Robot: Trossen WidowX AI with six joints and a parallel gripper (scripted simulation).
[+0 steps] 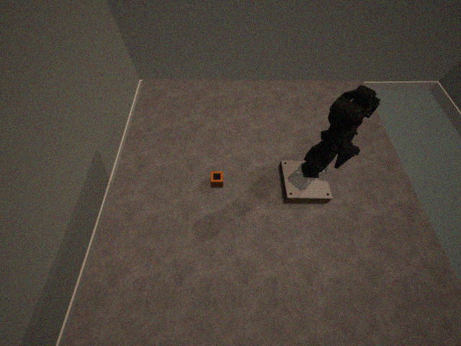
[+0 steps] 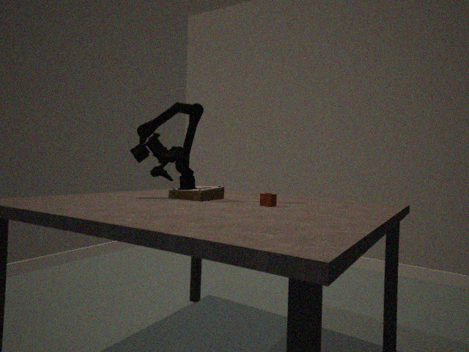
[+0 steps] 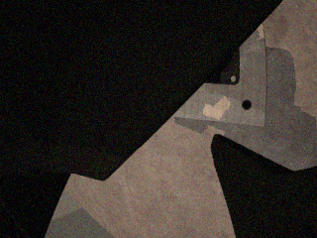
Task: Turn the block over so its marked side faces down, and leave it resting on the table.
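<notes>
Right now the orange block is 470 mm ahead of my gripper tip, 70 mm below it and 40 mm to the left of it.
</notes>
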